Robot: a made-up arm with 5 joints.
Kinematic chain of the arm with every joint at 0, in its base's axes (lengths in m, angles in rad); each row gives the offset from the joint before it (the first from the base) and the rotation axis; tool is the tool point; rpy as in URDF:
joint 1: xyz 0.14 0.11 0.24 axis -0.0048 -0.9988 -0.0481
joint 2: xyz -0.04 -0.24 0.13 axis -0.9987 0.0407 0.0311
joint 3: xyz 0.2 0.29 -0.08 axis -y
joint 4: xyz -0.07 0 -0.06 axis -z
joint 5: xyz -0.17 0 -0.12 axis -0.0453 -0.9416 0.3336
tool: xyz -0.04 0.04 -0.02 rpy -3.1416 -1.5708 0
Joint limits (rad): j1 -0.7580..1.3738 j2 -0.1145..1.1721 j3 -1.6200..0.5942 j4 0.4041..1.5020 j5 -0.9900..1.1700
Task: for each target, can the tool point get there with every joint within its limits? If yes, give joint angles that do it. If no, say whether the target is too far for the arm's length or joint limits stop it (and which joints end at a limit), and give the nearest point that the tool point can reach.
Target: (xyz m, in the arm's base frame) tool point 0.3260 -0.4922 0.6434
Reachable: no: joint limits stop it (at a limit: joint 1, joint 2, joint 3, joint 4, joint 5) | nearest point 0.5927 -0.2532 0.3510 | short by 0.462 m
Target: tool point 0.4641 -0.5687 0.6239
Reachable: no: joint limits stop it (at a limit: joint 1, joint 2, joint 3, joint 4, joint 5) | nearest point 0.5927 -0.2532 0.3510 | short by 0.437 m
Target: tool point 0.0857 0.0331 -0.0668
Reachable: yes | joints 0.4307 1.0343 -0.8144 0.5221 0.4573
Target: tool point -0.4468 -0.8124 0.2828
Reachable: no: too far | nearest point -0.1501 -0.2875 0.0263 | short by 0.655 m
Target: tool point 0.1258 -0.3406 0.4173
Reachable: no: joint limits stop it (at a limit: joint 1, joint 2, joint 3, joint 4, joint 5) | nearest point 0.5110 -0.3658 0.2226 | short by 0.432 m
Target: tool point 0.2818 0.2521 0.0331
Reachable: yes | joints 0.6950 0.3005 -0.4656 1.3380 0.9588
